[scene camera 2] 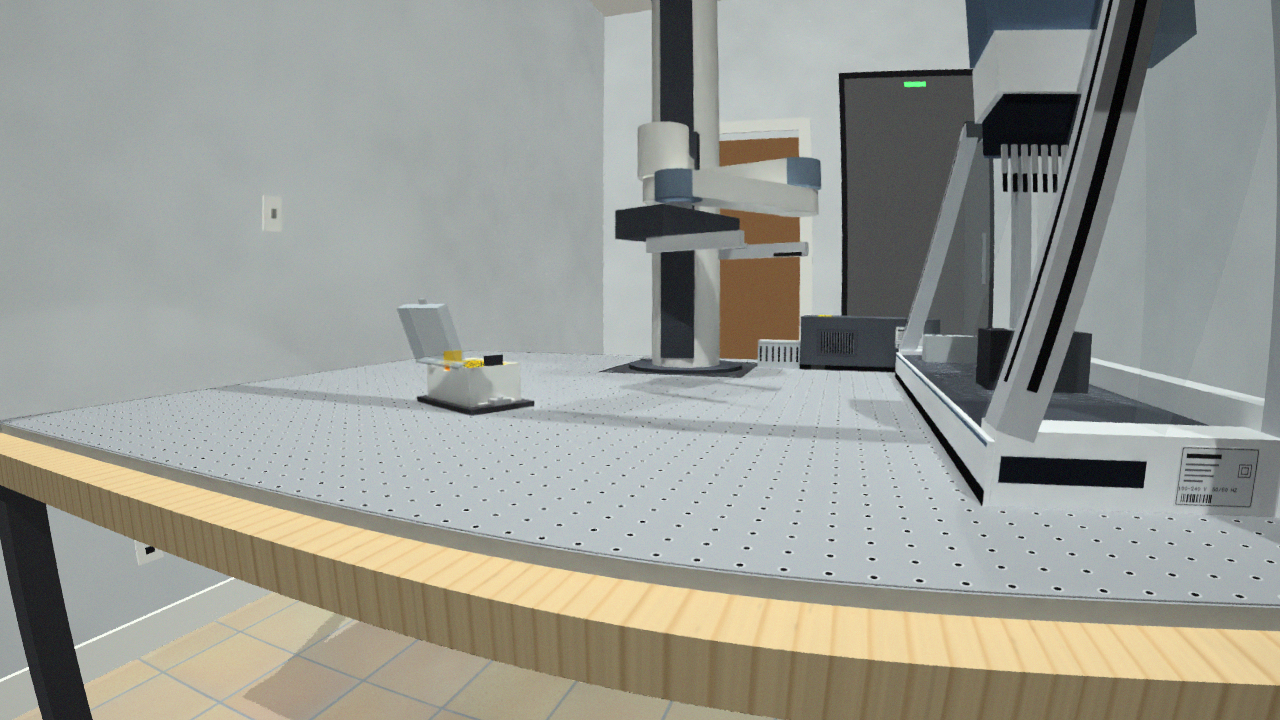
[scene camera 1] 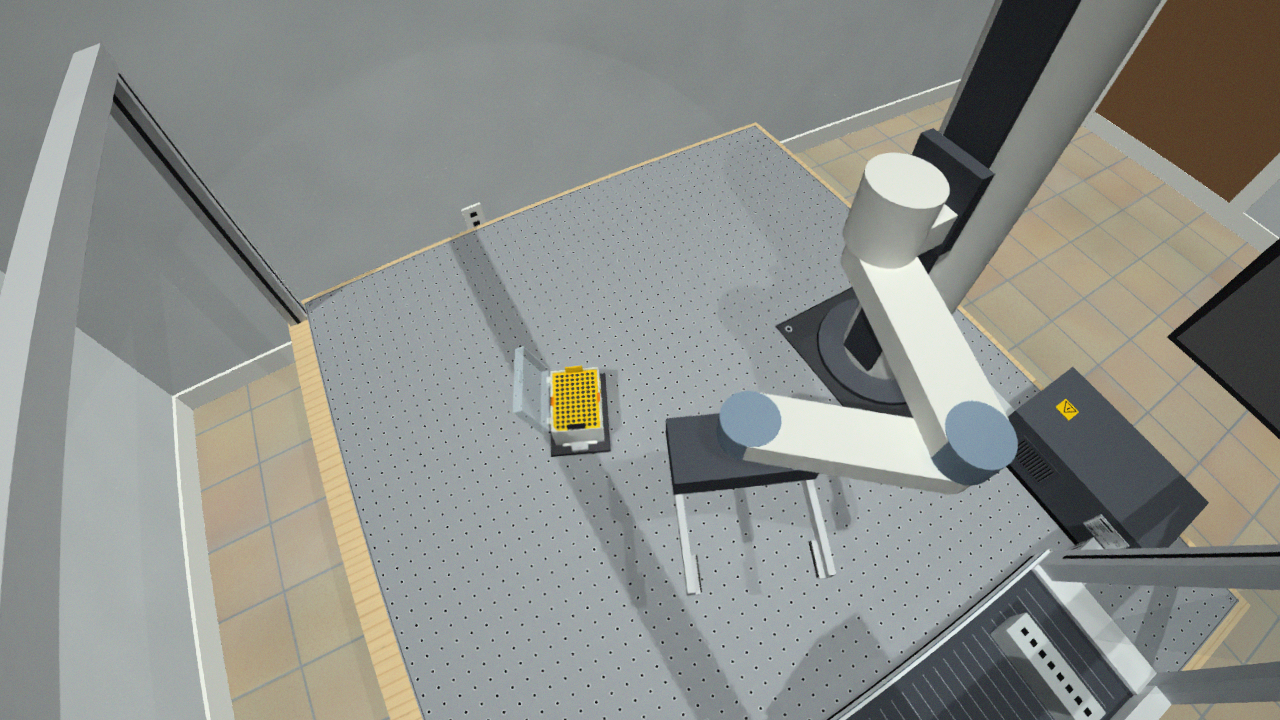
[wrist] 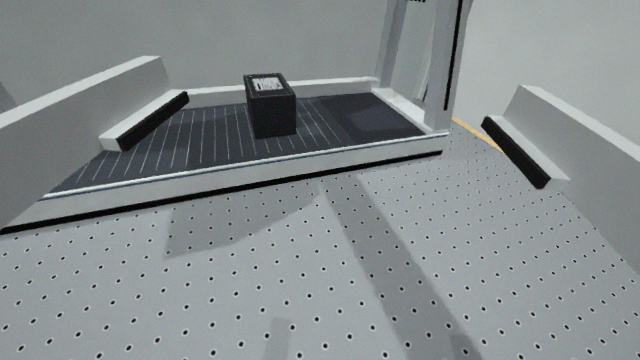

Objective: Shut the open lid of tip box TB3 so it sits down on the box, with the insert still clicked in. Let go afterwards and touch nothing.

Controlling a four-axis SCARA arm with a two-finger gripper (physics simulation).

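Frame: origin at the arm's base, x ahead, y left, z up, level; metres.
Seen in the pictures: gripper, fingertip midpoint: [scene camera 2: 777, 244] [scene camera 1: 761, 585] [wrist: 334, 89]; arm's base, link origin: [scene camera 2: 685, 372] [scene camera 1: 877, 352].
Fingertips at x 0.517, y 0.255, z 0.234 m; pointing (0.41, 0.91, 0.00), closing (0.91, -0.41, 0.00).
Observation:
Pixels of each thing's middle, then the offset from my fingertips to it. "spot": a spot on its surface instead. Level surfaces: height alone.
- white tip box, body centre: [scene camera 2: 472, 381] [scene camera 1: 577, 406] dx +0.058, dy -0.422, dz -0.189 m
- dark base plate, surface spot: [scene camera 2: 475, 407] spot: dx +0.120, dy -0.377, dz -0.214 m
- clear lid, surface spot: [scene camera 2: 428, 332] [scene camera 1: 525, 396] spot: dx +0.135, dy -0.440, dz -0.114 m
- black block, surface spot: [wrist: 272, 112] spot: dx +0.009, dy +0.260, dz -0.128 m
- perforated table, surface height: dz -0.221 m
A white tip box [scene camera 1: 577, 438] [scene camera 2: 472, 384] sits on a dark base plate [scene camera 1: 607, 420] [scene camera 2: 475, 407]; no TB3 label is readable. Its yellow insert [scene camera 1: 576, 399] [scene camera 2: 473, 363] lies in the top; whether it is clicked in all round I cannot tell. The clear lid [scene camera 1: 529, 390] [scene camera 2: 428, 332] stands open, tilted back from the left edge of the box in the first scene view. My gripper [scene camera 1: 758, 573] [wrist: 334, 89] is open and empty, its fingers wide apart. It hangs high above the table, to the right of the box in the first scene view, touching nothing. The box does not show in the wrist view.
A deck machine [scene camera 1: 948, 653] [scene camera 2: 1132, 438] [wrist: 250, 174] with slanted posts stands at the right, with a black block [wrist: 272, 112] on its deck. A dark grey unit [scene camera 1: 1109, 456] [scene camera 2: 848, 342] stands near the arm's column [scene camera 2: 705, 295]. The perforated table [scene camera 1: 501, 582] [scene camera 2: 626, 483] has a wooden edge.

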